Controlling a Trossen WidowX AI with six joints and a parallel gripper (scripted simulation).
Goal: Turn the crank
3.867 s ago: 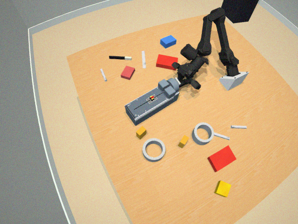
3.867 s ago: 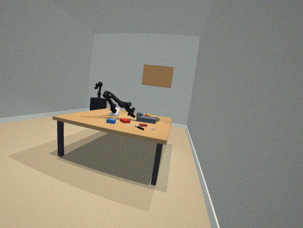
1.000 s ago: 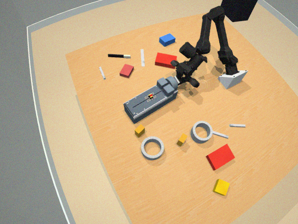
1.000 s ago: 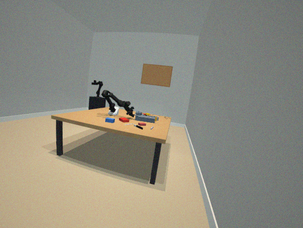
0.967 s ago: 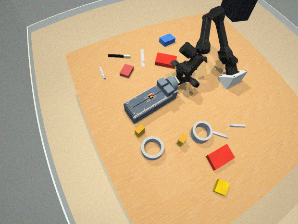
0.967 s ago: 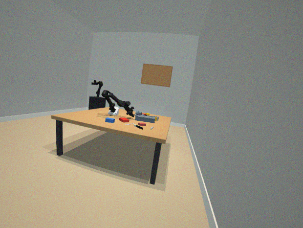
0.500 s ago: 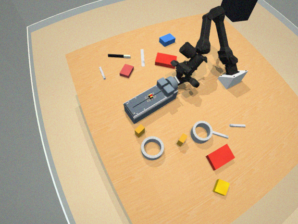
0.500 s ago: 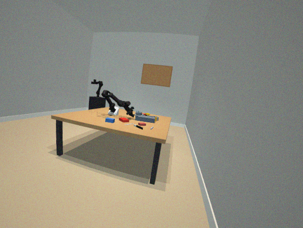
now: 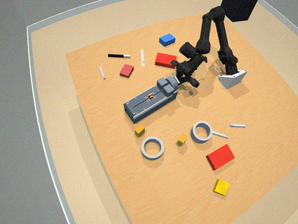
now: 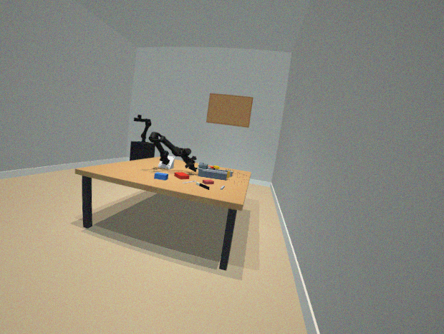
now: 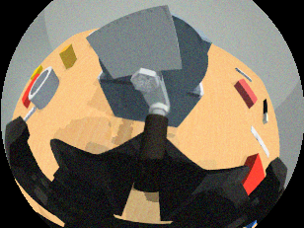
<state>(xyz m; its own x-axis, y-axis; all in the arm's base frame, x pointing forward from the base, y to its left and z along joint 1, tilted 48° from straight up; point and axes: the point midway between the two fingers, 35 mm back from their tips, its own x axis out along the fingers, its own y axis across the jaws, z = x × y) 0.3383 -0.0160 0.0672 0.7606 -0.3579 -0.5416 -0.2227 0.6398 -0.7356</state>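
The dark crank handle is 3 cm above my gripper tip and 2 cm behind it. The rest, counted from my gripper tip: red block 20 cm to the right, 20 cm ahead, 2 cm below; red pointer 16 cm ahead, 5 cm to the left, 5 cm above; black marker 33 cm to the right, 19 cm ahead, 2 cm below.
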